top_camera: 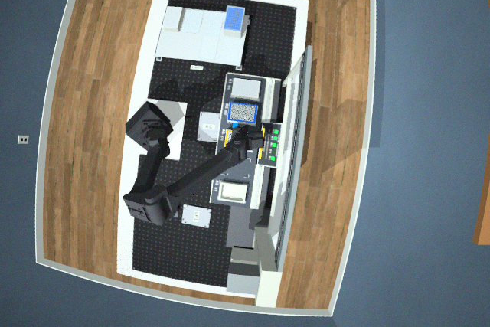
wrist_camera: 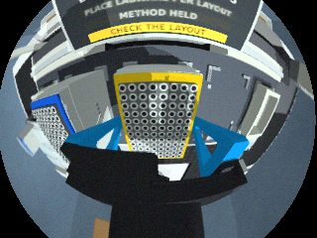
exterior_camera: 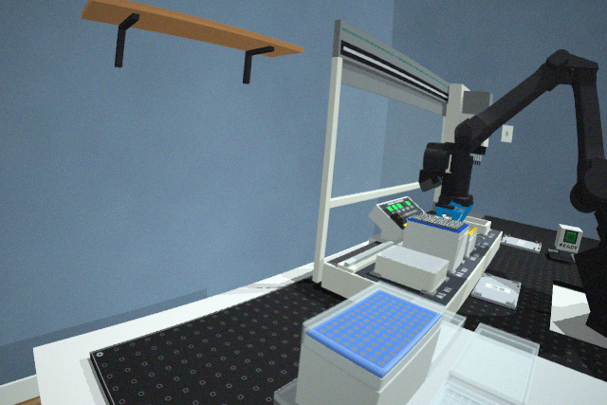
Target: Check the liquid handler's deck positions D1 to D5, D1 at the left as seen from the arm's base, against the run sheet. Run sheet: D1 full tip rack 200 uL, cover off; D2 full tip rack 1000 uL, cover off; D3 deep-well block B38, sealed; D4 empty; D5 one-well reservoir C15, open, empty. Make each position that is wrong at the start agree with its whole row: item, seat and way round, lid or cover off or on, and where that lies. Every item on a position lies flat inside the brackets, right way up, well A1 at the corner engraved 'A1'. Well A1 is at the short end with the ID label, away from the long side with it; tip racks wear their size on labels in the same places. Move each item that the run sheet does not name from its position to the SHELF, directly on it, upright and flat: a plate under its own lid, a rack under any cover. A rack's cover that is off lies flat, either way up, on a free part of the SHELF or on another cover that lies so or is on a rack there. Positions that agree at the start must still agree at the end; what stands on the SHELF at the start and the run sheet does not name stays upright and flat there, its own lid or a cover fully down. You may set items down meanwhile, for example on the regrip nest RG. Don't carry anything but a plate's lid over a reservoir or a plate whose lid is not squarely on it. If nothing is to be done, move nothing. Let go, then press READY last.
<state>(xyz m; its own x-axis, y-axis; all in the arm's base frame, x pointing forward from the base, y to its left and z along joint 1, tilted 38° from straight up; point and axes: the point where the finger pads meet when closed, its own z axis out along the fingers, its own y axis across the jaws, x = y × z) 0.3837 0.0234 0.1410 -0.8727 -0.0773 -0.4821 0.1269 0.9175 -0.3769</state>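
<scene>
Now: hand 10 mm past the yellow-rimmed tip rack, 10 mm to the left of it and 10 mm above it. Also, from my hand: regrip nest 150 mm behind, 70 mm to the left, 100 mm below; then blue-rimmed tip rack 10 mm ahead, 120 mm to the left, 20 mm above; then white deep-well block 40 mm ahead, 240 mm to the left, 30 mm below.
</scene>
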